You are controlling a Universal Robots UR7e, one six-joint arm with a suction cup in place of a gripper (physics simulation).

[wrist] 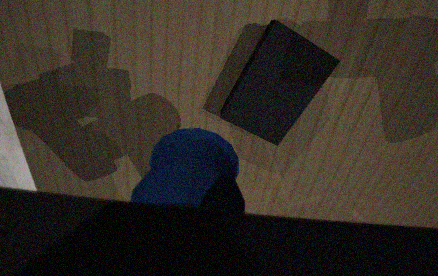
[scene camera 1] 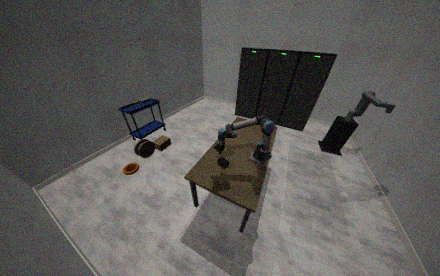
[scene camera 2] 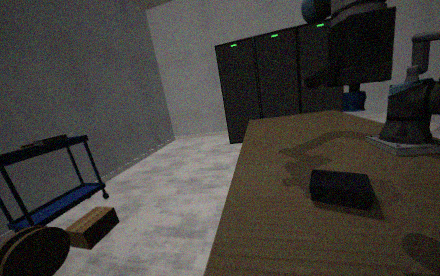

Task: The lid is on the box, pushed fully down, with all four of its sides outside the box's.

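There's a dark lid here, which you'd find at [scene camera 2: 352, 186], and the wrist view has the lid as well, at [wrist: 285, 72]. I can also see my suction cup [wrist: 196, 168].
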